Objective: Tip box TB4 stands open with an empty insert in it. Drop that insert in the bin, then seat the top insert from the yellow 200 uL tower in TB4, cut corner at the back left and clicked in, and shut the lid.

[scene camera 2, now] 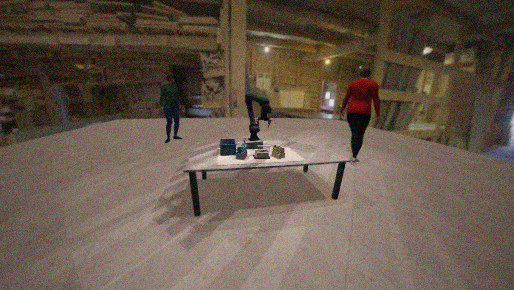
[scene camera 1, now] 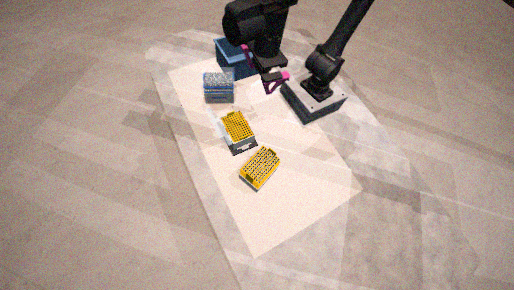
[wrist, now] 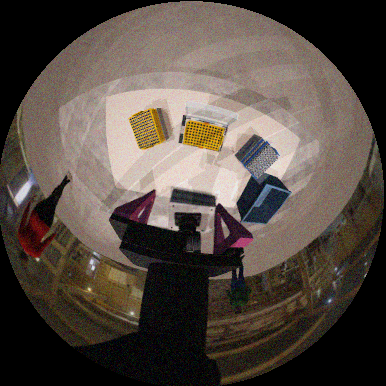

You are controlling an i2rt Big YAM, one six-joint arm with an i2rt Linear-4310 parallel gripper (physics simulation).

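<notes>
Tip box TB4 (scene camera 1: 236,149) (scene camera 2: 261,154) stands open on the pale mat, its clear lid (scene camera 1: 216,121) (wrist: 212,111) tipped back on the far side from the arm's base. A yellow insert (scene camera 1: 237,126) (wrist: 204,135) sits in TB4. The yellow tower (scene camera 1: 260,167) (scene camera 2: 278,152) (wrist: 146,129) stands beside it, turned at an angle. The blue bin (scene camera 1: 243,70) (scene camera 2: 227,147) (wrist: 249,196) stands at the other end, partly behind the arm in scene camera 1. My gripper (scene camera 1: 260,80) (scene camera 2: 264,124) (wrist: 186,199) is open and empty, high above the table near the arm's base.
A blue-and-grey tip tower (scene camera 1: 218,89) (scene camera 2: 241,152) (wrist: 257,155) stands between TB4 and the bin. The arm's base (scene camera 1: 315,109) (wrist: 193,198) stands at the mat's edge. A person in red (scene camera 2: 362,100) (wrist: 36,227) and one in green (scene camera 2: 170,97) (wrist: 239,292) are beyond the table.
</notes>
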